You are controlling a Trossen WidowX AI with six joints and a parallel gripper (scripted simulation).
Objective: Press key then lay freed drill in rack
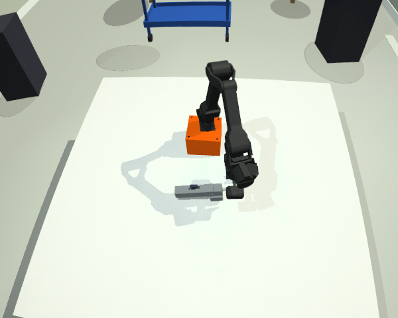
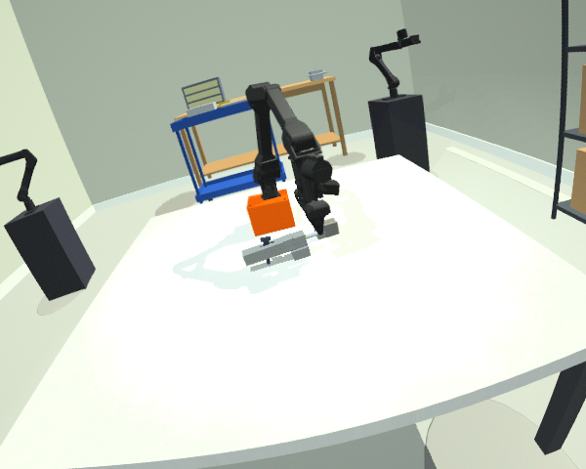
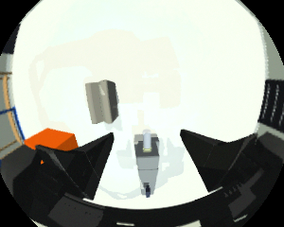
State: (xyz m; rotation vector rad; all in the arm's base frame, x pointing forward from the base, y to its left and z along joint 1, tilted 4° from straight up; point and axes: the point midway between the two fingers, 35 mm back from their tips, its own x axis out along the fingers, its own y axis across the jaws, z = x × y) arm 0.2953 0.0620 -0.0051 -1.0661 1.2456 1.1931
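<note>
Right now the drill is 10 mm behind my gripper tip, 70 mm to the right of it and 20 mm below it. Also, from my gripper tip: grey rack: 70 mm behind, 50 mm to the left, 50 mm below; dark key: 20 mm behind, 150 mm to the right, 20 mm below; long grey block: 10 mm behind, 120 mm to the right, 30 mm below.
</note>
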